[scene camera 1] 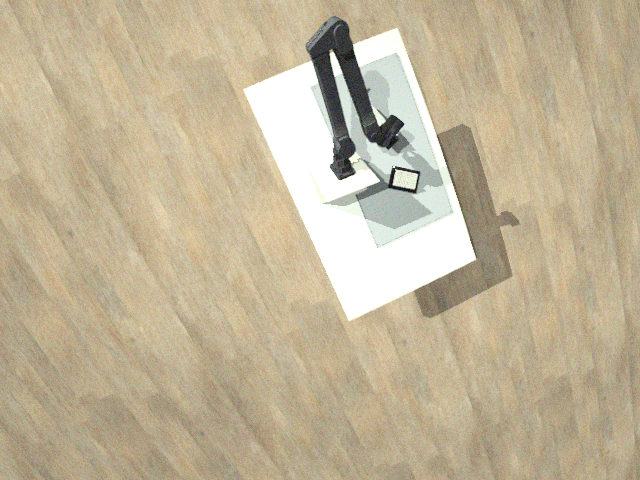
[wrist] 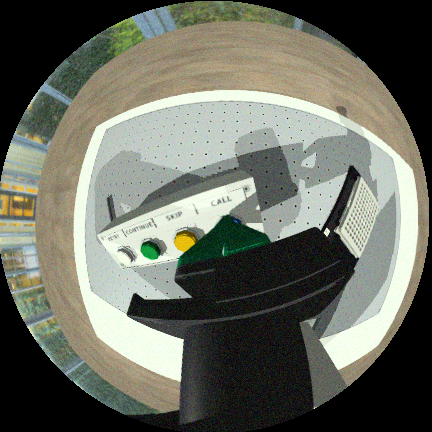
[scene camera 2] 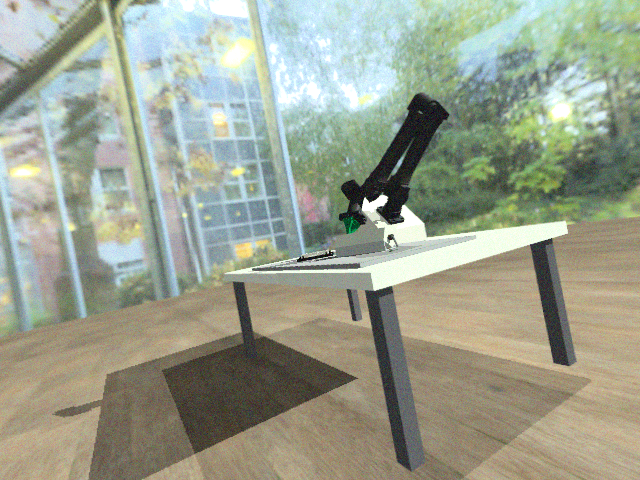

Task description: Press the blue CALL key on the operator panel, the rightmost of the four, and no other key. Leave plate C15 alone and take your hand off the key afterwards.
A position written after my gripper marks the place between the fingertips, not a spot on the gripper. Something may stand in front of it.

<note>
My gripper (wrist: pixel 227 220) grips a blue CALL key.
</note>
